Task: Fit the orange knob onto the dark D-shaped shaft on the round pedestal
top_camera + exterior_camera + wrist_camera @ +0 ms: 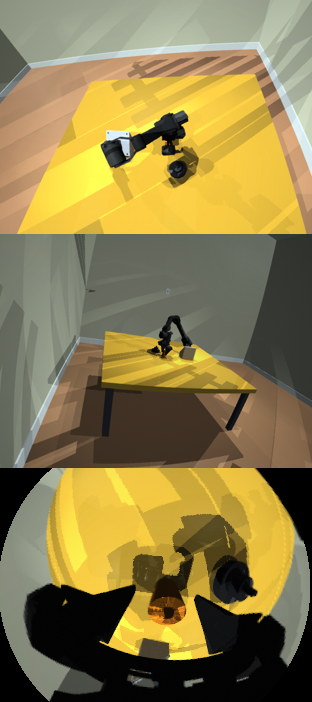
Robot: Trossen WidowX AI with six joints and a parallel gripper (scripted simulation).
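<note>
Now: gripper tip 1 cm past the orange knob. Round my gripper tip: round dark pedestal 13 cm to the right, 4 cm ahead.
</note>
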